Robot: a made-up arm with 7 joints.
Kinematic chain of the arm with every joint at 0, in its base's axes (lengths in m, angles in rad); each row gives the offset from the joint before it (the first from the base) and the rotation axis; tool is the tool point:
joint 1: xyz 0 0 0.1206 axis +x
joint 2: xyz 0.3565 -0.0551 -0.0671 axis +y
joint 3: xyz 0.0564 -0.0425 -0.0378 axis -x
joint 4: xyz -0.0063 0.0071 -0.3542 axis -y
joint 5: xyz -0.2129 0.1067 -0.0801 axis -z
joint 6: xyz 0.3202 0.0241 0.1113 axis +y
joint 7: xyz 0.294 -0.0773 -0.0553 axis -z
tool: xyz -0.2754 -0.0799 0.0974
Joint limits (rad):
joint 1: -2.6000..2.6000
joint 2: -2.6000..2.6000
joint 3: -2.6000..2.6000
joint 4: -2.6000..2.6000
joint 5: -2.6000..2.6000
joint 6: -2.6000..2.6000
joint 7: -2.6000..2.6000
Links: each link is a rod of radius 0.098 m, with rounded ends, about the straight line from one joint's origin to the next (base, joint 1, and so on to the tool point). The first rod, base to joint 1, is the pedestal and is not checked.
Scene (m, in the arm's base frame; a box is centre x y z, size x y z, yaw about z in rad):
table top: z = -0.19
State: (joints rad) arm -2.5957 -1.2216 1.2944 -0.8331 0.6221 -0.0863 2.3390
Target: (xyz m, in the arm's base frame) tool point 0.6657 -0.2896 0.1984
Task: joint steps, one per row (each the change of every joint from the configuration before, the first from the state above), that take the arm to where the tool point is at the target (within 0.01 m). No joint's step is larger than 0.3 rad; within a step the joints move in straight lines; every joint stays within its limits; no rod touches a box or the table.
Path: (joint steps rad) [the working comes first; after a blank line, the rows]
Joints at the target: -2.6000 -0.5858 1.0157 0.3088 -0.1326 -1.0192 2.3391
Straight joint move there: clear.

1: -0.0011 0.1590 -0.0697 0.2855 -0.1887 -0.2332 0.0000
2: -0.0011 0.1589 -0.0696 0.2854 -0.1886 -0.2333 0.0001
3: -0.0010 0.1590 -0.0697 0.2855 -0.1887 -0.2332 0.0000
4: -0.0011 0.1589 -0.0697 0.2855 -0.1887 -0.2332 0.0000

